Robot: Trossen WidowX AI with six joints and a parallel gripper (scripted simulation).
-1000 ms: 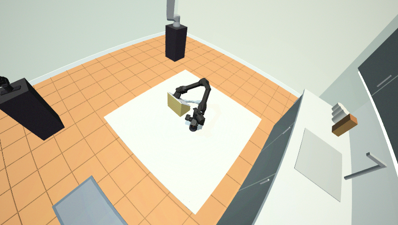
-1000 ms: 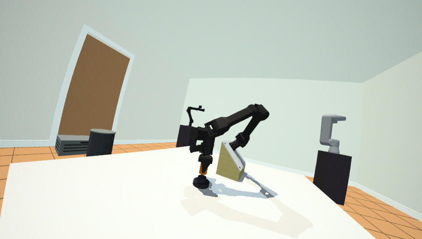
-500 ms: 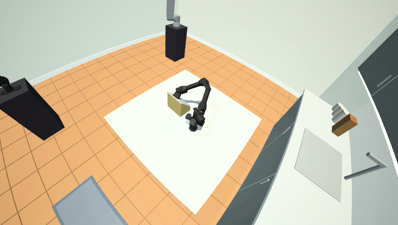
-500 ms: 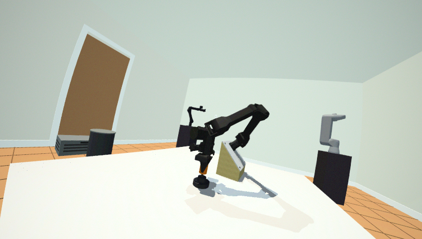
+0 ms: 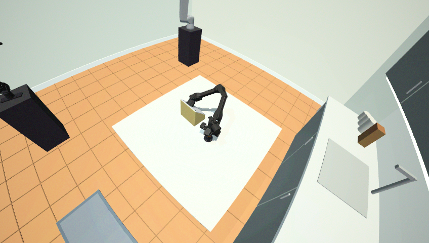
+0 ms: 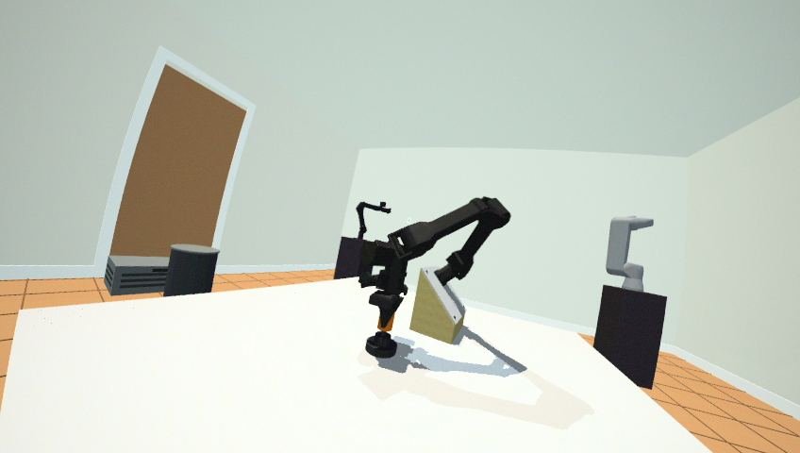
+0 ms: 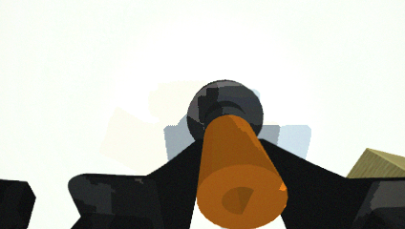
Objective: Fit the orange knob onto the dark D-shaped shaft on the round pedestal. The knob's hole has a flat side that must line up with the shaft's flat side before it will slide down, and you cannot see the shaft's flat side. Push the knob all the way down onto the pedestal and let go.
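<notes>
The orange knob lies 2 cm above my gripper tip. Also, from my gripper tip: dark round pedestal 4 cm below.
</notes>
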